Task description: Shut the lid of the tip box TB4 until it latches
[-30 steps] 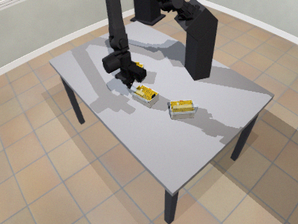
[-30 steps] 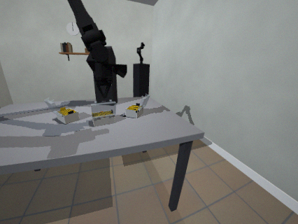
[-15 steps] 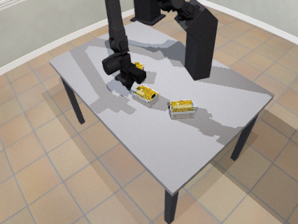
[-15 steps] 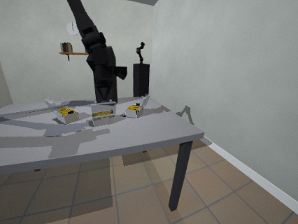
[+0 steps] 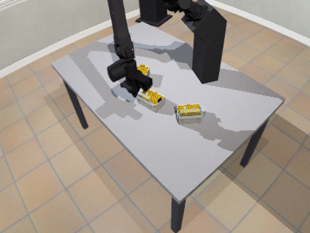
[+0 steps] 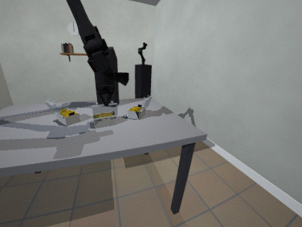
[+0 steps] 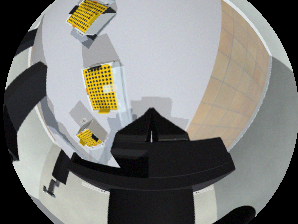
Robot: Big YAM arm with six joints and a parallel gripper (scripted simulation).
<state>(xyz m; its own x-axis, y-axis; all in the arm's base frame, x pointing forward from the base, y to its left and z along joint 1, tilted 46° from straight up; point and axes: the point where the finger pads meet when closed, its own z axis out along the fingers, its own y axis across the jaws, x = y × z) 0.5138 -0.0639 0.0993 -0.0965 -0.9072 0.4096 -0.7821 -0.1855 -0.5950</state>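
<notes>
The lid is 6 cm behind my hand, 1 cm to the left of it and 5 cm below it.
</notes>
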